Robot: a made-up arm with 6 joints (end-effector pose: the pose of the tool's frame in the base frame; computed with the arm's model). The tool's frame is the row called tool. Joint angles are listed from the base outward.
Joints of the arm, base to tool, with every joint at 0 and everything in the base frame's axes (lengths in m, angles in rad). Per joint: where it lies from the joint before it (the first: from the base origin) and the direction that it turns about. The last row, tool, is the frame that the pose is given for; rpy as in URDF.
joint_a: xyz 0.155 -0.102 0.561 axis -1 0 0
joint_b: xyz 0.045 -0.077 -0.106 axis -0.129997 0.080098 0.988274
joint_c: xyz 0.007 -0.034 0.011 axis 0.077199 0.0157 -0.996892
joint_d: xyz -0.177 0.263 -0.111 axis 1 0 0
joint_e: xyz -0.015 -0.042 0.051 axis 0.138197 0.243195 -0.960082
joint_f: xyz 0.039 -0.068 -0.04 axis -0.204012 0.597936 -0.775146
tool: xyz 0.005 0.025 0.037 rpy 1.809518 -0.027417 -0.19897
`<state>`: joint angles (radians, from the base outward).
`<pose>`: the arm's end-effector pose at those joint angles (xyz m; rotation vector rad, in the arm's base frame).
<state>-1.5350 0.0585 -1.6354 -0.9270 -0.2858 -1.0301</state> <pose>-0.0081 -0.0063 0.2516 0.4637 -0.2403 2.8118</pose>
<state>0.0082 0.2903 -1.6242 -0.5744 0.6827 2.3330</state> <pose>0.1698 -0.4458 0.4408 0.7262 -0.8315 -0.8564</pose>
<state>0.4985 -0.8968 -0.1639 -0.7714 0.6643 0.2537</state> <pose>0.1849 0.0017 0.3981 0.3650 -1.5648 -0.8599</pose>
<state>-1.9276 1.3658 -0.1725 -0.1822 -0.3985 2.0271</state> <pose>0.0622 0.1069 0.4643 2.5338 -0.0685 -0.2246</pose>
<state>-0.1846 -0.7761 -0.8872 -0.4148 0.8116 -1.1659</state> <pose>-0.0733 -0.0135 0.4142 1.7162 -0.4447 0.6806</pose>
